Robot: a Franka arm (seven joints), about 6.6 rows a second.
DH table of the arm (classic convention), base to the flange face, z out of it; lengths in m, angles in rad. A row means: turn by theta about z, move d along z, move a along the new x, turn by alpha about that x. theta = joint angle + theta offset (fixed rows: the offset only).
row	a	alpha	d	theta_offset
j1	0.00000	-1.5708	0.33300	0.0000
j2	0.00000	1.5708	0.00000	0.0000
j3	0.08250	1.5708	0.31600	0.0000
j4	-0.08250	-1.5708	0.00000	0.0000
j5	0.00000	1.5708	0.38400	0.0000
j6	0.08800	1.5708	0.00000	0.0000
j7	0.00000	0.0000	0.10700	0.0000
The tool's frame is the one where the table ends.
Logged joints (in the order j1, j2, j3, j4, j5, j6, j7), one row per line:
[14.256, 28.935, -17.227, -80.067, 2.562, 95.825, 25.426]
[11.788, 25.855, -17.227, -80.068, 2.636, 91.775, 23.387]
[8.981, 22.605, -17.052, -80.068, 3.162, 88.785, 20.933]
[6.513, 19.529, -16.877, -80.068, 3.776, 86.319, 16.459]
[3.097, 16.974, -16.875, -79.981, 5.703, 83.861, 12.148]
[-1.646, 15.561, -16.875, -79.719, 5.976, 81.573, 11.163]
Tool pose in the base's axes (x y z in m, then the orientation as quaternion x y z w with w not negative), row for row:
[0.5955, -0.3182, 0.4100, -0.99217, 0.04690, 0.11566, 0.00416]
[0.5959, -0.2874, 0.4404, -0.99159, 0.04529, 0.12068, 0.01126]
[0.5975, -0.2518, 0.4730, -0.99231, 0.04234, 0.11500, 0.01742]
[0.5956, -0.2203, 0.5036, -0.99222, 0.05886, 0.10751, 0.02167]
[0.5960, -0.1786, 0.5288, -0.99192, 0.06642, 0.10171, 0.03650]
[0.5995, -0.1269, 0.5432, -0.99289, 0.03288, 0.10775, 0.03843]
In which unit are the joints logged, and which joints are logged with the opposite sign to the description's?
The joints are logged in degrees. Opposite sign: j1, j7.
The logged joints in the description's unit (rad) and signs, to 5 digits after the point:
[-0.24881, 0.50501, -0.30067, -1.39743, 0.04472, 1.67246, -0.44377]
[-0.20574, 0.45125, -0.30067, -1.39745, 0.04601, 1.60178, -0.40818]
[-0.15675, 0.39453, -0.29761, -1.39745, 0.05519, 1.54959, -0.36535]
[-0.11367, 0.34085, -0.29456, -1.39745, 0.06590, 1.50655, -0.28726]
[-0.05405, 0.29625, -0.29452, -1.39593, 0.09954, 1.46365, -0.21202]
[0.02873, 0.27159, -0.29452, -1.39136, 0.10430, 1.42372, -0.19483]

